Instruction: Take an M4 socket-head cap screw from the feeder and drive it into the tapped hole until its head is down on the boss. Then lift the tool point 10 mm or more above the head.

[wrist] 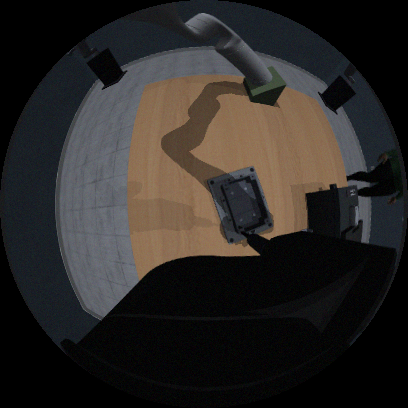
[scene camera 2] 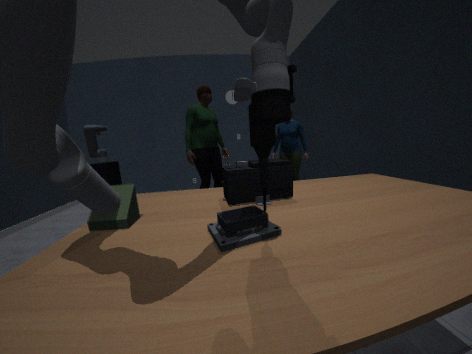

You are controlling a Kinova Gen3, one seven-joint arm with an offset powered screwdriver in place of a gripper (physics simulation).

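Observation:
The black screwdriver (scene camera 2: 265, 211) (wrist: 243, 232) points straight down, with its thin tip at the right rear corner of the dark open-topped housing (scene camera 2: 242, 221) in the scene view. In the wrist view the tip is at the housing's lower edge. The housing is on a grey base plate (scene camera 2: 228, 243) (wrist: 241, 175). The tip looks very near or at the part; contact cannot be told. No screw can be made out at the tip, and the tapped hole and boss are too small and dark to tell. The black feeder box (scene camera 2: 256, 184) (wrist: 322, 214) stands behind the part.
A green block (scene camera 2: 128, 207) (wrist: 270, 94) with a grey arm-like cylinder (scene camera 2: 95, 191) (wrist: 247, 62) resting on it is at the table's far left in the scene view. A small light piece (scene camera 2: 263, 200) lies before the feeder. Two people (scene camera 2: 204, 127) (scene camera 2: 290, 137) stand beyond the wooden table (scene camera 2: 350, 240).

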